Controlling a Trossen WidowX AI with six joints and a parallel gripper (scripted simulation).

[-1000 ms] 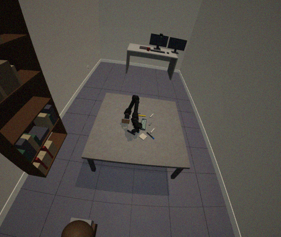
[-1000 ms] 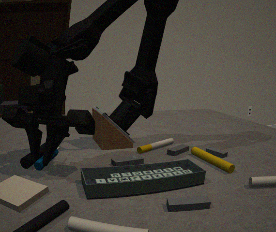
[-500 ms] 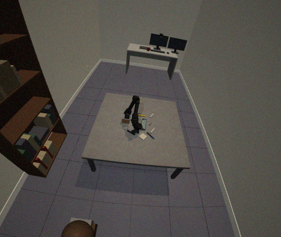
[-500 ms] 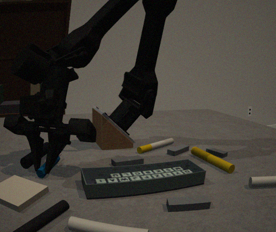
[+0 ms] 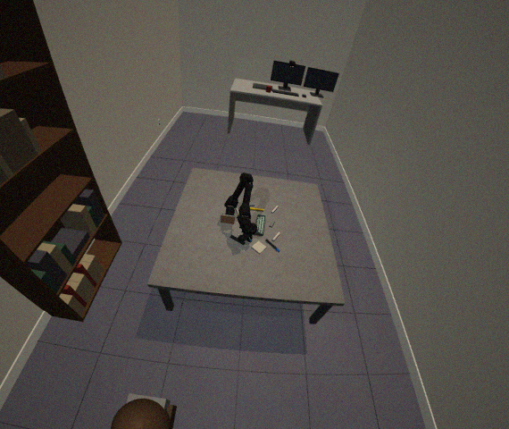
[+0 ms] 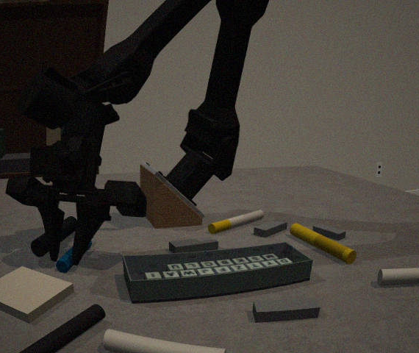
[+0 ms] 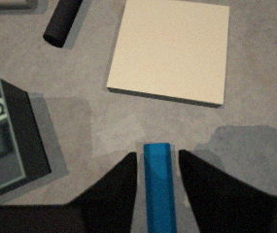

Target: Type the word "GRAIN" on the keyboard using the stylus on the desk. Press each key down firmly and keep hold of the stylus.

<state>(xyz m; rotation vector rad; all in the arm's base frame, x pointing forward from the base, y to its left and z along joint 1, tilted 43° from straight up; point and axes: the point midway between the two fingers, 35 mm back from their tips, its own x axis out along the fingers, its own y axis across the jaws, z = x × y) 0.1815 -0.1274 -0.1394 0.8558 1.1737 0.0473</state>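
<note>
Now: the blue stylus 6 cm behind my gripper tip and 3 cm to the left of it. From my gripper tip the other things lie so: cream pad 7 cm ahead, 5 cm to the right; black cylinder 10 cm behind, 1 cm to the right; thin grey tip 9 cm behind, 4 cm to the left.
</note>
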